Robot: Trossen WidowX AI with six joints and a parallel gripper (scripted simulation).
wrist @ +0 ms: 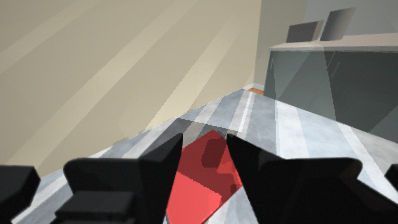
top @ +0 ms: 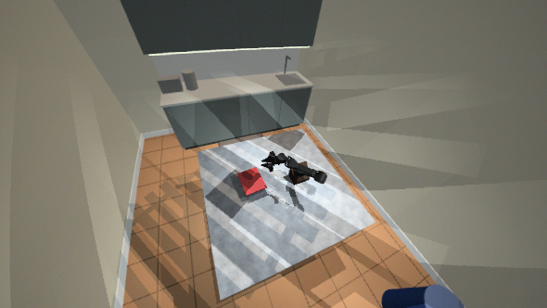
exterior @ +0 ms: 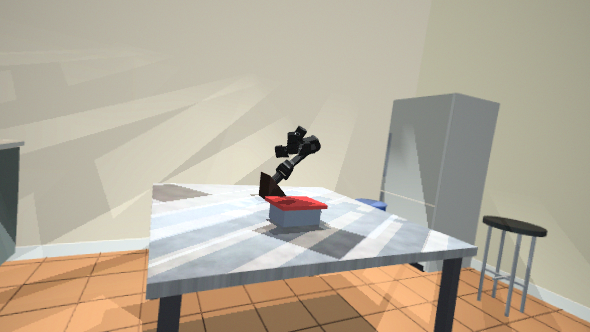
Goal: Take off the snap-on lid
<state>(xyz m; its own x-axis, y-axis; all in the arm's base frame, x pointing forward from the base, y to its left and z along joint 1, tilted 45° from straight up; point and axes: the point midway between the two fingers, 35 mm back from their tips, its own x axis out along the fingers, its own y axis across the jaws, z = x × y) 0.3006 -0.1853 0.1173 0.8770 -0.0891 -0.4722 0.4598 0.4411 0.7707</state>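
Now: the red lid 21 cm below my gripper tip and 8 cm ahead of it. From my gripper tip the other things lie so: grey storage box (26 cm below, 8 cm ahead).
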